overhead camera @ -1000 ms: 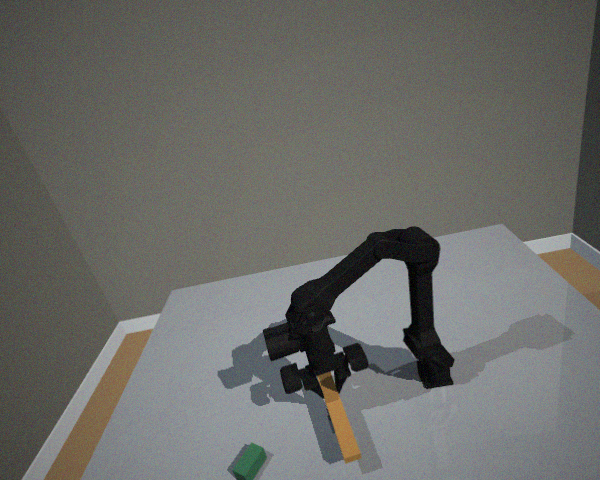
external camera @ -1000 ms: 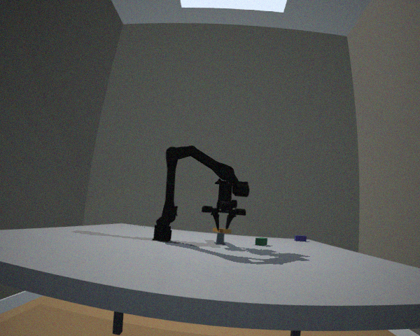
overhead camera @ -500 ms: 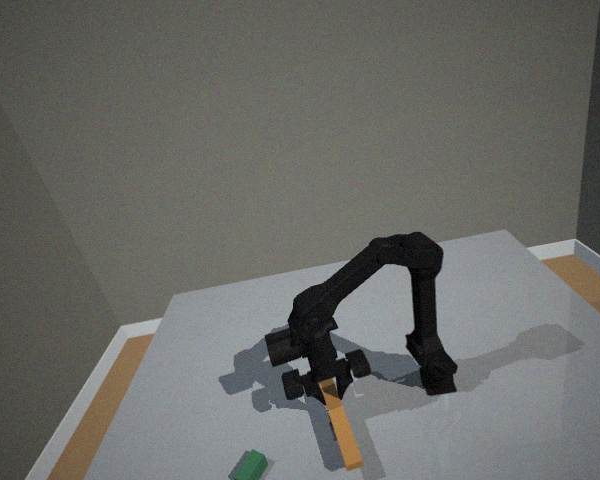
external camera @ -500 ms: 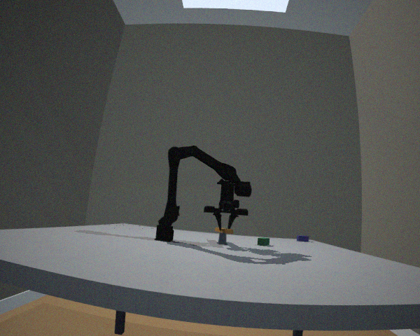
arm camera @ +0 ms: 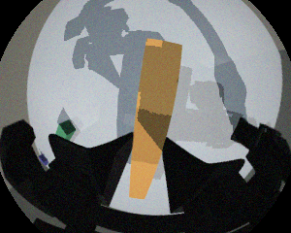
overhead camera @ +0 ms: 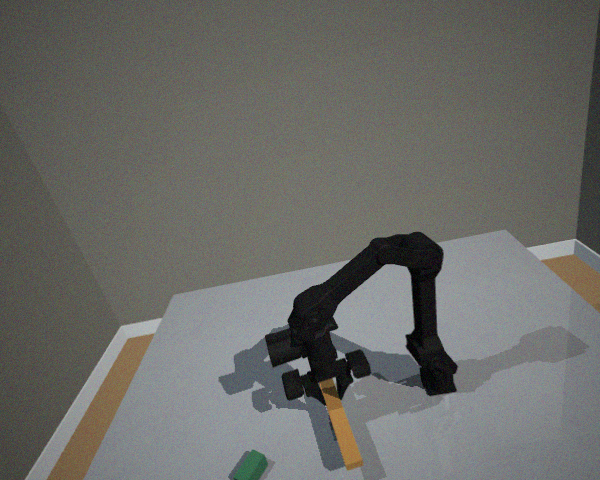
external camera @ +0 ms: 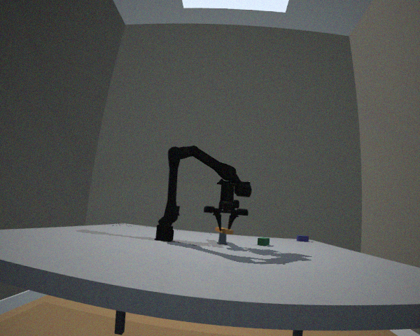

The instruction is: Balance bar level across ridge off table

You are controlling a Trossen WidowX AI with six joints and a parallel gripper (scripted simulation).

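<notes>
My gripper tip is 3 cm to the right of the orange bar and 1 cm past it. The rest, counted from my gripper tip: green block: 19 cm ahead, 10 cm to the left, 4 cm below; then purple block: 49 cm ahead, 44 cm to the left, 4 cm below.
</notes>
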